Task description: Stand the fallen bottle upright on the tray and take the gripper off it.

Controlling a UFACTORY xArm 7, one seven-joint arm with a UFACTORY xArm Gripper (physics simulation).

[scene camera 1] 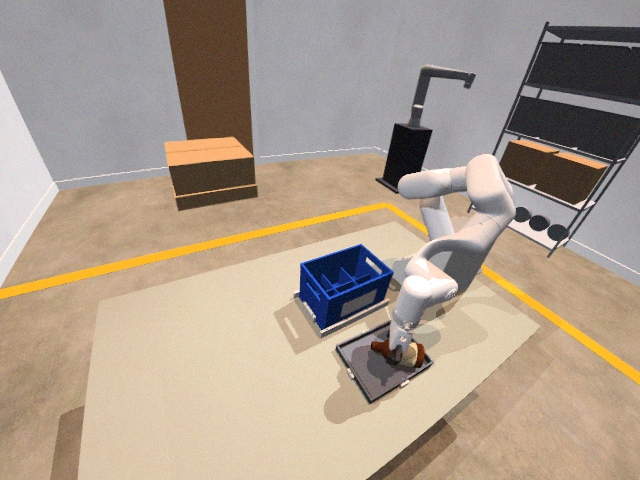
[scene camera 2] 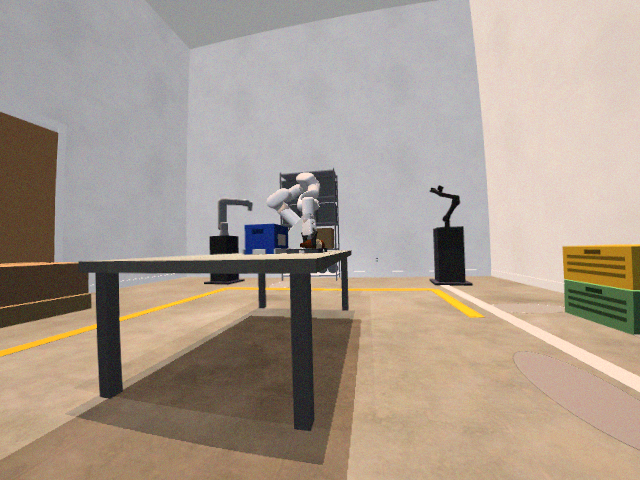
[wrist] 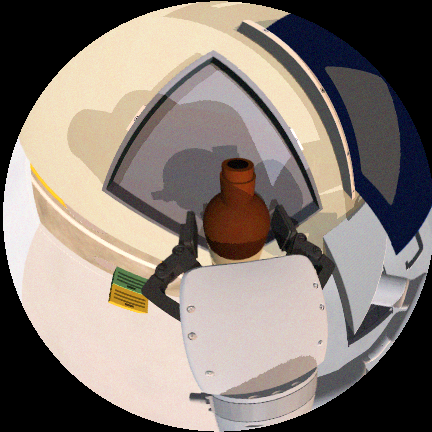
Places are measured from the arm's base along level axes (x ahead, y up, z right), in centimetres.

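Pixels of known places: gripper, fingertip midpoint: (scene camera 1: 391,350) (scene camera 2: 309,245) (wrist: 235,217); arm's base, origin of the base link: (scene camera 2: 299,226) (wrist: 367,286).
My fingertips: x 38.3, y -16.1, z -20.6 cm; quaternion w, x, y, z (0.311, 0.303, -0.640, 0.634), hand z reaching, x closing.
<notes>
For each thing: its top centre in the pictures, then the offset to it from my fingertips.
- brown bottle, middle of its top: (wrist: 242,254) (scene camera 1: 399,344) (scene camera 2: 311,239) dx -1.3, dy +3.7, dz -0.8 cm
- blue divided crate, middle of its top: (scene camera 1: 347,267) (scene camera 2: 267,226) dx +2.8, dy +13.1, dz +26.8 cm
The brown bottle (scene camera 1: 412,356) (scene camera 2: 313,243) (wrist: 236,220) with a cream label lies on its side on the dark grey tray (scene camera 1: 369,381) (wrist: 220,85). In scene camera 1 its neck points left, toward the middle of the tray, and its base lies near the right corner. My gripper (scene camera 1: 394,356) (wrist: 235,217) is open and low over the bottle, pointing down. In the wrist view one finger stands on each side of the bottle's body, with a gap on both sides. My palm hides the label and base there.
A blue divided crate (scene camera 1: 312,302) (scene camera 2: 258,239) (wrist: 300,47) stands on a pale base beside the tray, to its upper left in scene camera 1. My arm rises behind the tray. A light grey panel (wrist: 357,250) stands at the right in the wrist view.
</notes>
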